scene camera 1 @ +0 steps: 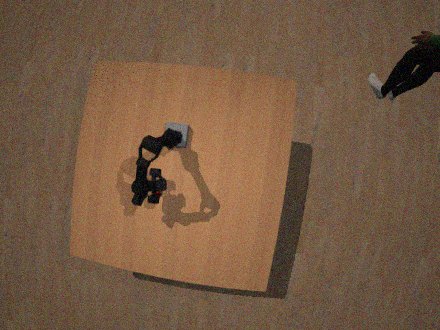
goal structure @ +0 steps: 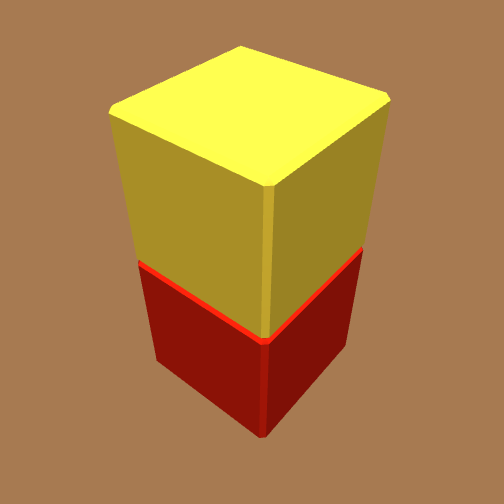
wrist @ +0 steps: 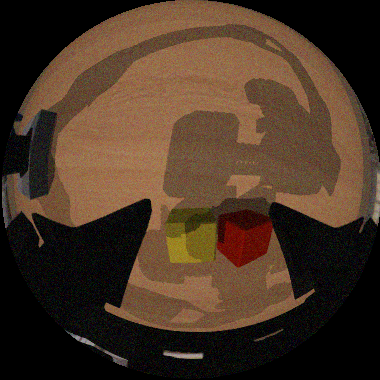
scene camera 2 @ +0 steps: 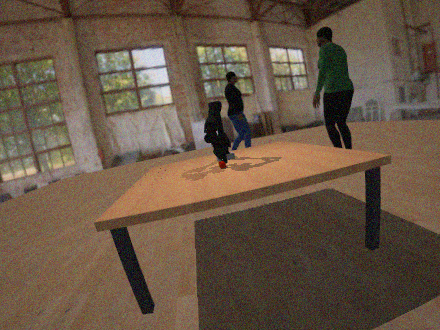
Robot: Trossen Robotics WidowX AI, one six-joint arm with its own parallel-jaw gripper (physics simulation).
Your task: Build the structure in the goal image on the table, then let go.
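Places are measured from the arm's base along level axes (x ahead, y left, z up), in millimetres.
Pixels of known places: gripper, fingertip midpoint: (wrist: 214,207) (scene camera 2: 225,162); arm's base, link origin: (scene camera 1: 175,137) (wrist: 24,153).
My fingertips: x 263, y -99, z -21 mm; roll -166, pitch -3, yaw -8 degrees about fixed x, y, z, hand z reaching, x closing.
Ahead of a thing's pixels: the offset from my fingertips to its top centre. Level surfaces: height alone.
A yellow block {18 mm back, 21 mm right, 11 mm up} (wrist: 192,237) is in the wrist view, low centre. A red block {24 mm ahead, 29 mm right, 18 mm up} (wrist: 244,239) (scene camera 1: 158,192) (scene camera 2: 222,165) is right beside it, turned at an angle to it, with at most a very thin gap between them. My gripper (wrist: 214,207) is open and low over the table, holding nothing. Both blocks lie between its spread fingers in the wrist view. The red block is close against the right finger; whether they touch I cannot tell. The yellow block stands clear of the left finger. In both scene views the yellow block is hidden by the arm.
The wooden table {22 mm down} (scene camera 1: 230,150) (scene camera 2: 300,160) carries the arm's grey base plate (scene camera 1: 184,131) (scene camera 2: 231,156) (wrist: 42,155), at the left edge of the wrist view. Arm shadows cross the table and darken parts of the blocks. Two people stand beyond the table in scene view 2.
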